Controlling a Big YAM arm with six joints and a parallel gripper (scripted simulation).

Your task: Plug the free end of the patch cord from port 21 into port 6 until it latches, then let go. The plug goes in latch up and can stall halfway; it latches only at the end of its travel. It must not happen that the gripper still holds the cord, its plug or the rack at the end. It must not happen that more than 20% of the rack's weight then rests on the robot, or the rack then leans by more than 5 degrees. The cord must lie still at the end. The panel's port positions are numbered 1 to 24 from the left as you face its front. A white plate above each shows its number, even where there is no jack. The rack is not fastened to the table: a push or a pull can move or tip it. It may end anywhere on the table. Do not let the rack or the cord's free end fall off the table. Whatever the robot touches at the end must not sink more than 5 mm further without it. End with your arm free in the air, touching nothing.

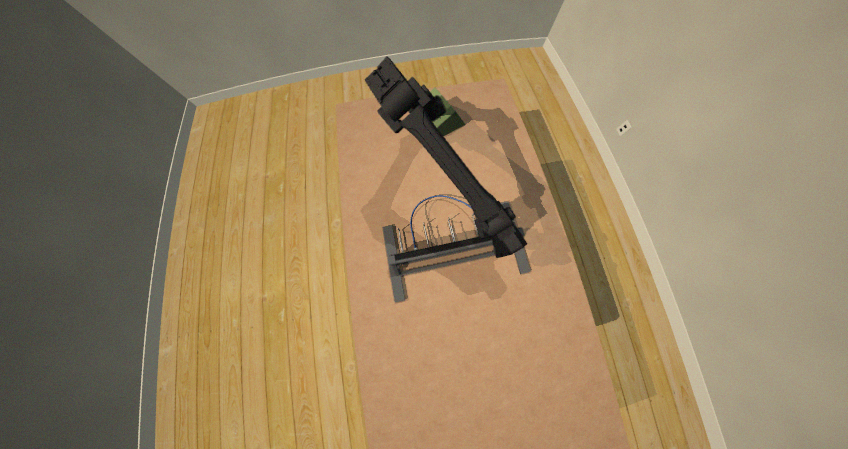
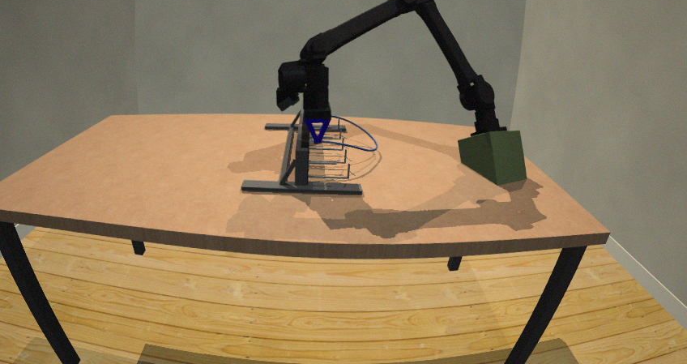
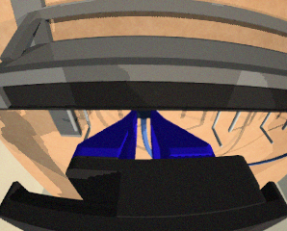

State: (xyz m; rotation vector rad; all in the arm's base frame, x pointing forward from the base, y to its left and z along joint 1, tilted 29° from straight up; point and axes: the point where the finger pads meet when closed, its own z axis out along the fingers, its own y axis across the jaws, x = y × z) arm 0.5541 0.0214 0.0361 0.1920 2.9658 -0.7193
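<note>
The plug lies 20 mm ahead of my hand.
</note>
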